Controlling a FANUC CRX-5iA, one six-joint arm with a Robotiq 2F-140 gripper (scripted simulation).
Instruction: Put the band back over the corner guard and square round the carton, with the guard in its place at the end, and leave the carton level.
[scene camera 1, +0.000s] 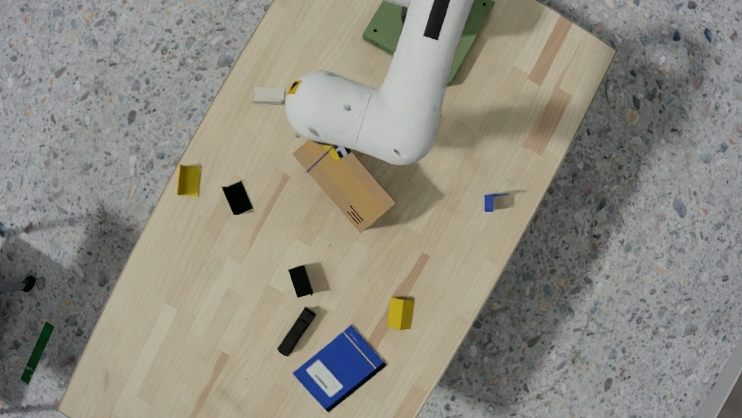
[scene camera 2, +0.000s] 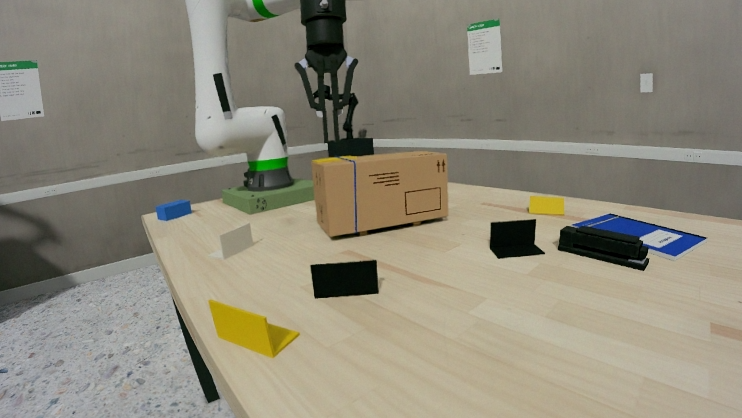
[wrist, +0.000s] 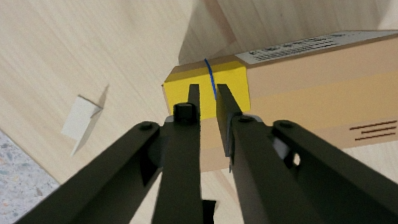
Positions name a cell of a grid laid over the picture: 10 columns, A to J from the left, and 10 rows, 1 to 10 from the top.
Labels:
brown carton: scene camera 1 E5; scene camera 2 F5; wrist I4

